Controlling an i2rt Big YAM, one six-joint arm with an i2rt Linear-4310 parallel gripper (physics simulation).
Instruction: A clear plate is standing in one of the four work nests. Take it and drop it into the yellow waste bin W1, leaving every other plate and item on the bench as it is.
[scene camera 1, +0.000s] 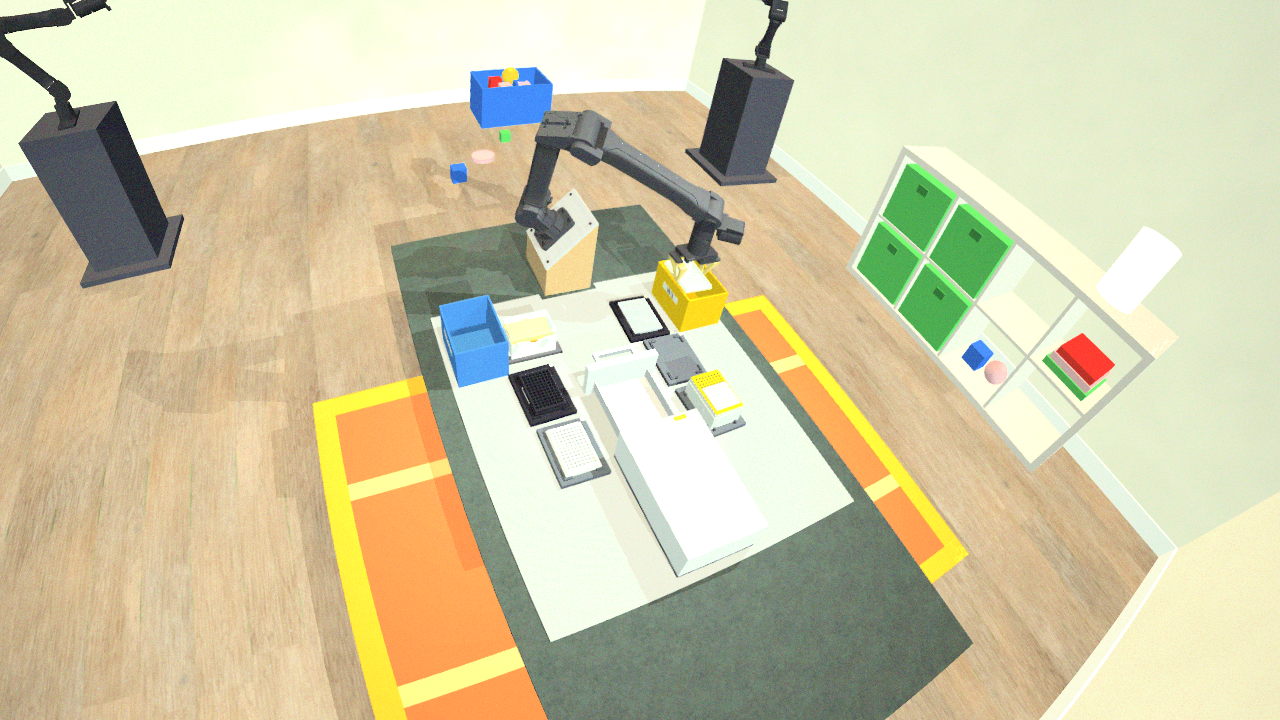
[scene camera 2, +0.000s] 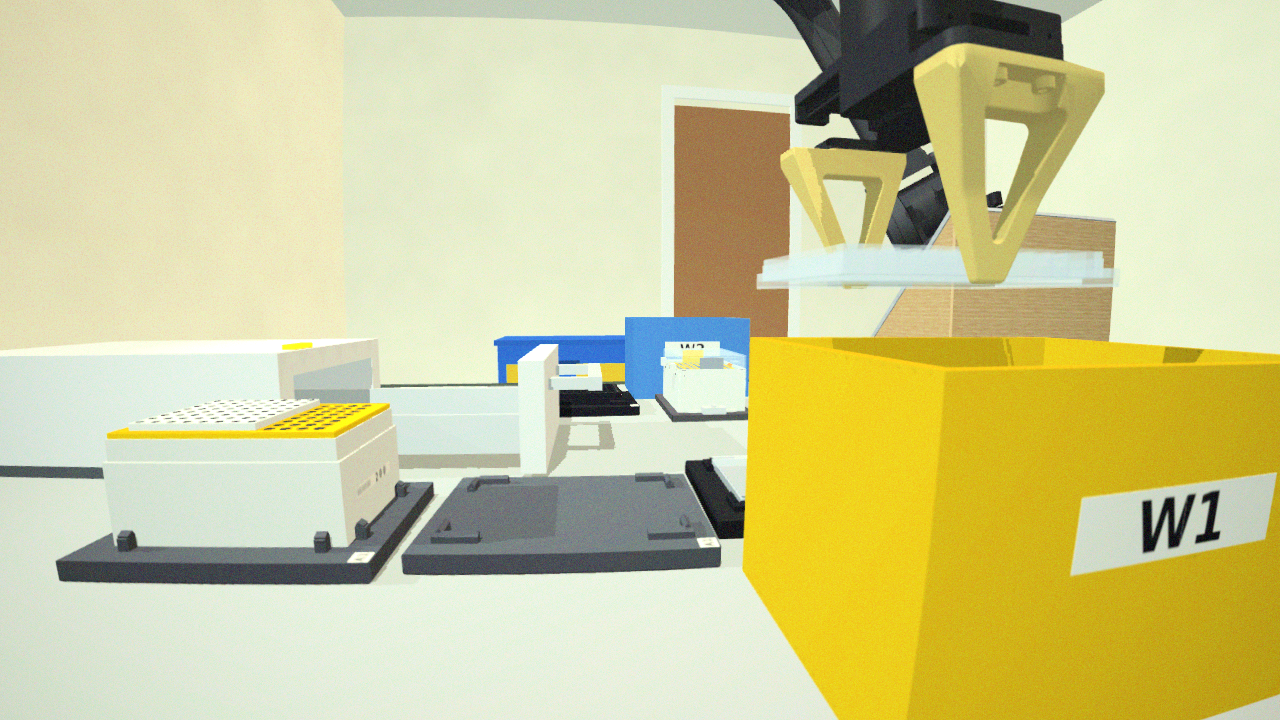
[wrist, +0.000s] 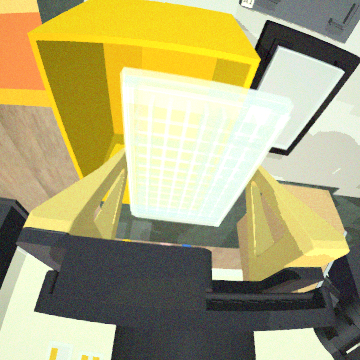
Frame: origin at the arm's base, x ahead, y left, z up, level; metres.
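Seen in the pictures: gripper, fingertip midpoint: (scene camera 1: 688, 277) (scene camera 2: 909, 286) (wrist: 189, 159); arm's base at its link origin: (scene camera 1: 555, 229) (scene camera 2: 977, 294).
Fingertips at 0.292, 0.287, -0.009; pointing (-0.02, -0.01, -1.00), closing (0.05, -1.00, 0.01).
Observation:
Pixels of each thing's top centre, then the offset from my fingertips to it, as dx, dy, dz. "spot": a spot on its surface instead.
- clear plate at its top centre: (scene camera 2: 922, 251) (wrist: 187, 183) (scene camera 1: 688, 271) -0.006, +0.000, +0.016
- yellow waste bin W1 at its top centre: (scene camera 2: 1016, 346) (wrist: 141, 152) (scene camera 1: 693, 276) -0.025, +0.037, -0.024
- empty dark grey nest at its top centre: (scene camera 2: 568, 497) (scene camera 1: 676, 355) +0.155, -0.095, -0.126
- black nest with a pale plate, surface spot: (wrist: 307, 95) (scene camera 1: 637, 321) spot: +0.008, -0.141, -0.124
- white-and-yellow tip rack at its top centre: (scene camera 2: 262, 409) (scene camera 1: 717, 389) +0.334, -0.088, -0.068
- white instrument at its top centre: (scene camera 2: 178, 342) (scene camera 1: 693, 477) +0.542, -0.284, -0.038
- blue bin at its top centre: (scene camera 2: 683, 317) (scene camera 1: 472, 323) -0.017, -0.601, -0.024
- black plate at its top centre: (scene camera 2: 573, 388) (scene camera 1: 542, 388) +0.158, -0.475, -0.118
- white plate at its top centre: (scene camera 1: 573, 446) +0.339, -0.465, -0.118
The clear plate (scene camera 1: 691, 276) (scene camera 2: 904, 266) (wrist: 200, 150) is held roughly level between the two yellow fingers. My gripper (scene camera 2: 921, 279) (wrist: 189, 159) is shut on its opposite edges. In the second scene view the plate is a little above the rim of the yellow waste bin W1 (scene camera 1: 704, 313) (scene camera 2: 841, 501) (wrist: 145, 25), apart from it. In the wrist view it covers much of the bin's opening, and its right corner passes over the bin's right rim. An empty dark grey nest (scene camera 1: 675, 360) (scene camera 2: 559, 523) stands near the bin.
A black nest with a pale plate (scene camera 1: 640, 316) (wrist: 307, 95) stands beside the bin. A white-and-yellow tip rack (scene camera 1: 716, 402) (scene camera 2: 232, 497), a white instrument (scene camera 1: 689, 483) with its drawer out, a blue bin (scene camera 1: 478, 351), a black plate (scene camera 1: 541, 392) and a white plate (scene camera 1: 573, 449) stand farther off.

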